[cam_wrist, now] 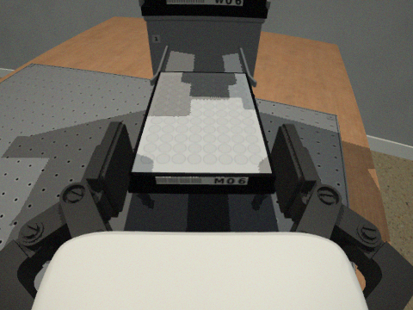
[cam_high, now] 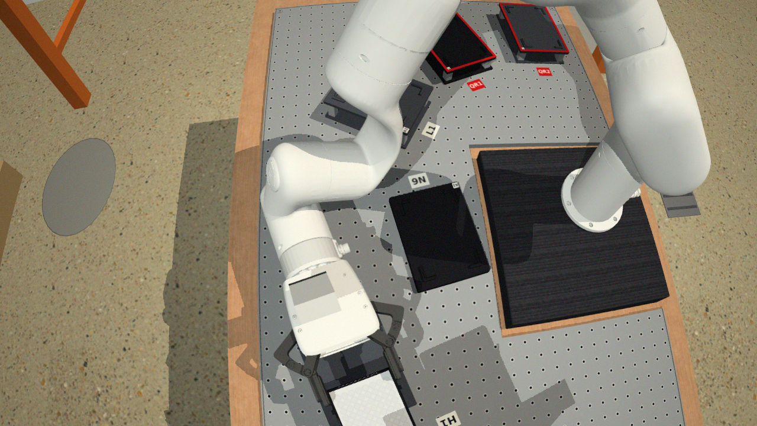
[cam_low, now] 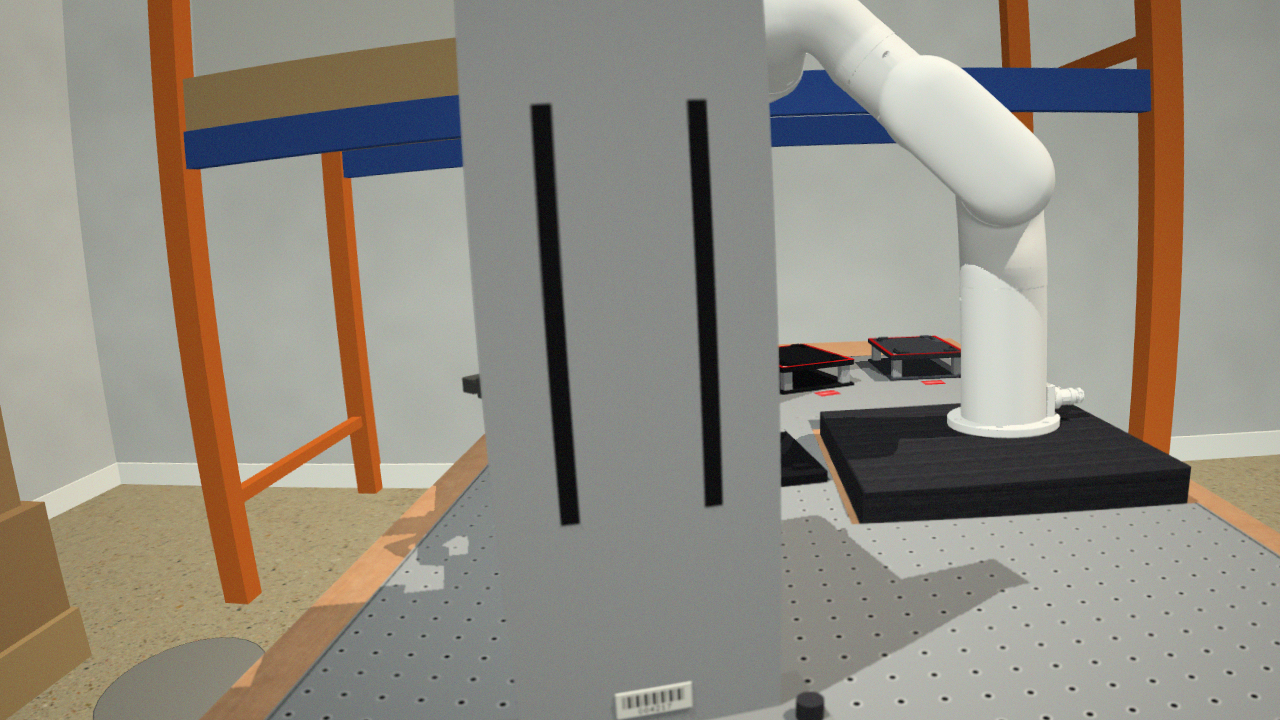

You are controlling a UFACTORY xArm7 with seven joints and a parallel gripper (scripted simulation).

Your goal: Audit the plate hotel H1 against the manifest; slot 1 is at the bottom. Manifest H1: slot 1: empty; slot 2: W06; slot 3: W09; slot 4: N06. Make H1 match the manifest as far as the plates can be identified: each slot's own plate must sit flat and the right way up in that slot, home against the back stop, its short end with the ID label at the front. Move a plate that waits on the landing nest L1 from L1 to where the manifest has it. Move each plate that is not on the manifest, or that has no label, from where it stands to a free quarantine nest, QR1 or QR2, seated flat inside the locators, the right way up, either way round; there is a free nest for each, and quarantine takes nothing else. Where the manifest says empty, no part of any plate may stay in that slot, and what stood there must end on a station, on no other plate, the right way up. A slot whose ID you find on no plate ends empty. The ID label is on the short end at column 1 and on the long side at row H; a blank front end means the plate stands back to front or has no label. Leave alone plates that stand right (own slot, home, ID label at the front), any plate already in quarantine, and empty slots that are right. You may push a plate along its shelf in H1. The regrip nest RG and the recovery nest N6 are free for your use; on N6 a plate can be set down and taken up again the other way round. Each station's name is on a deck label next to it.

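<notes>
The white well plate is 1 cm behind my hand, 5 cm to the left of it and 2 cm below it. Also, from my hand: H1 deck label (11 cm behind, 8 cm to the left, 14 cm below); then plate hotel H1 (4 cm behind, 23 cm to the left, 6 cm above); then regrip nest RG (1 cm ahead, 3 cm to the right, 8 cm below).
</notes>
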